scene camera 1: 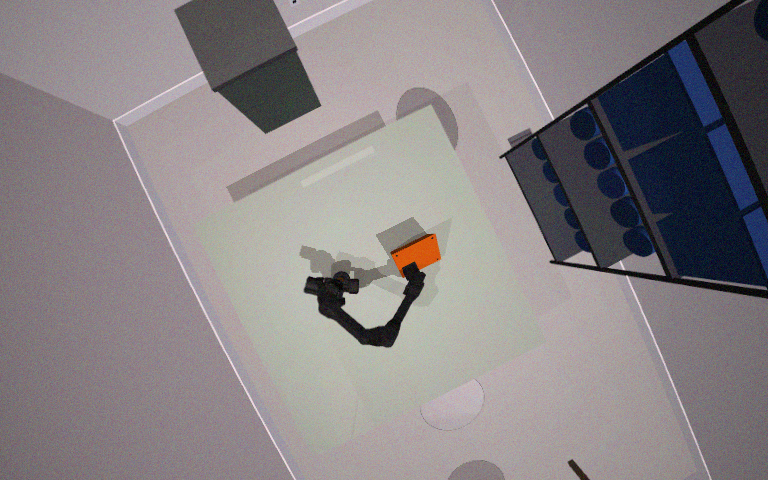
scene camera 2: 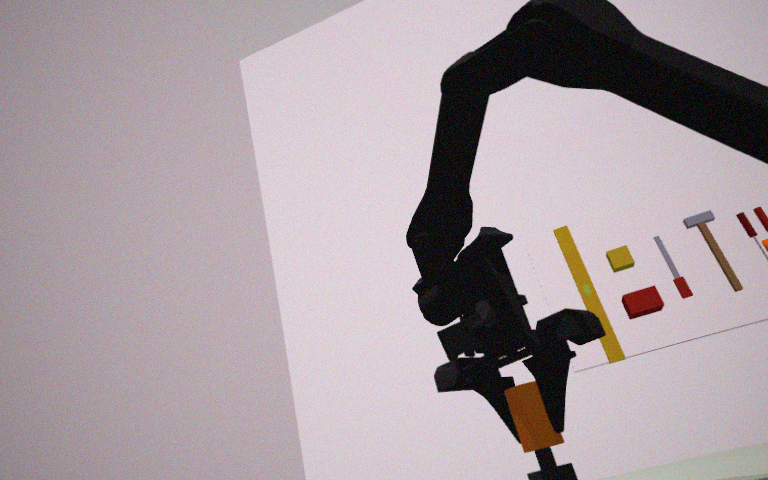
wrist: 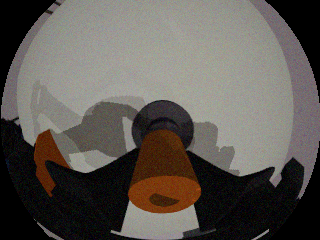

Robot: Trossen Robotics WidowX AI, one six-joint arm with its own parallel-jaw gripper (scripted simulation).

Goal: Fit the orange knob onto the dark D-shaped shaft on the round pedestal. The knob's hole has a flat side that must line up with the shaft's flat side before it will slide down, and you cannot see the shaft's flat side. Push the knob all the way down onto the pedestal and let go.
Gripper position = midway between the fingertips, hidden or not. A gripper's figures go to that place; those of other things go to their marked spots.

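Scene:
The gripper (wrist: 162,154) is 10 cm from the lens; an orange knob (wrist: 164,181) is 5 cm from the lens.

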